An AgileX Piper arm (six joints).
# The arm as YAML. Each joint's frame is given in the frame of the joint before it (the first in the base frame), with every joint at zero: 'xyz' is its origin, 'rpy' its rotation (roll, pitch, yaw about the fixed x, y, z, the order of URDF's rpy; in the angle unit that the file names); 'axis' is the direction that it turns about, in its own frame. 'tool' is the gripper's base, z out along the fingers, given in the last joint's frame.
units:
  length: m
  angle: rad
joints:
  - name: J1
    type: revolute
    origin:
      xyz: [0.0, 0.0, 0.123]
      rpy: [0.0, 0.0, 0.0]
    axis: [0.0, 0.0, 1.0]
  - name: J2
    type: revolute
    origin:
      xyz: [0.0, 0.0, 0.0]
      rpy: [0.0, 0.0, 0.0]
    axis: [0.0, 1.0, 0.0]
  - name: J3
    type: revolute
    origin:
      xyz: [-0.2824, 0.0, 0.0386]
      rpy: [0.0, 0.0, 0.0]
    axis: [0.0, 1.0, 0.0]
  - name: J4
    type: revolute
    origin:
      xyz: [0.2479, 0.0, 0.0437]
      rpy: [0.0, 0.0, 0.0]
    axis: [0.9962, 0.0, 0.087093]
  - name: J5
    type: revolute
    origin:
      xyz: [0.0, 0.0, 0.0]
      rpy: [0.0, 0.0, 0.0]
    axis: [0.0, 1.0, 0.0]
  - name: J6
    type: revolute
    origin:
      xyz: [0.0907, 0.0, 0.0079]
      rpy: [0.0, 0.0, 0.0]
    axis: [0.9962, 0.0, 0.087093]
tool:
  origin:
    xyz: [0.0, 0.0, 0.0]
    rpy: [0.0, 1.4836, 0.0]
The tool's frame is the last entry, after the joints.
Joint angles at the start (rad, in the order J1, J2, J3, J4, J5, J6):
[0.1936, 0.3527, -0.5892, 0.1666, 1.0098, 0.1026]
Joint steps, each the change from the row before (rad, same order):
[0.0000, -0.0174, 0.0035, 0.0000, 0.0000, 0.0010]
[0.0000, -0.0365, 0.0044, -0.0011, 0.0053, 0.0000]
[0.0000, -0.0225, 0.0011, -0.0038, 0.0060, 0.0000]
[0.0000, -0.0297, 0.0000, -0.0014, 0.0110, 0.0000]
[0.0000, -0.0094, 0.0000, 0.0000, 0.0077, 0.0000]
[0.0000, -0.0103, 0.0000, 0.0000, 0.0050, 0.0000]
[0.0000, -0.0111, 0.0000, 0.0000, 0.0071, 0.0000]
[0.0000, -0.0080, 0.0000, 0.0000, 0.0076, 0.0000]
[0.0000, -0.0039, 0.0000, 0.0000, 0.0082, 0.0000]
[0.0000, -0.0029, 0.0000, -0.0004, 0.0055, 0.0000]
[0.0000, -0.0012, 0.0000, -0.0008, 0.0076, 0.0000]
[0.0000, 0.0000, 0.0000, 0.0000, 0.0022, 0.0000]
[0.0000, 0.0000, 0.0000, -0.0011, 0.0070, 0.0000]
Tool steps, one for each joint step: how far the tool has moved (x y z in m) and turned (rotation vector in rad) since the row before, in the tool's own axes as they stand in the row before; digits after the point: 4 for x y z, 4 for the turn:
[0.0020, -0.0001, -0.0021, -0.0026, -0.0135, -0.0010]
[0.0042, -0.0001, -0.0050, -0.0046, -0.0260, -0.0051]
[0.0025, -0.0002, -0.0034, -0.0002, -0.0152, -0.0050]
[0.0034, 0.0000, -0.0048, -0.0032, -0.0181, -0.0048]
[0.0015, 0.0000, -0.0015, -0.0009, -0.0015, -0.0013]
[0.0013, 0.0000, -0.0016, -0.0014, -0.0051, -0.0014]
[0.0016, 0.0000, -0.0018, -0.0013, -0.0037, -0.0015]
[0.0014, 0.0000, -0.0013, -0.0007, -0.0002, -0.0011]
[0.0011, -0.0001, -0.0006, 0.0001, 0.0044, -0.0005]
[0.0007, -0.0001, -0.0004, 0.0004, 0.0026, -0.0006]
[0.0008, -0.0001, -0.0002, 0.0013, 0.0063, -0.0005]
[0.0002, 0.0000, 0.0000, 0.0002, 0.0022, 0.0000]
[0.0006, -0.0002, 0.0000, 0.0017, 0.0069, -0.0005]

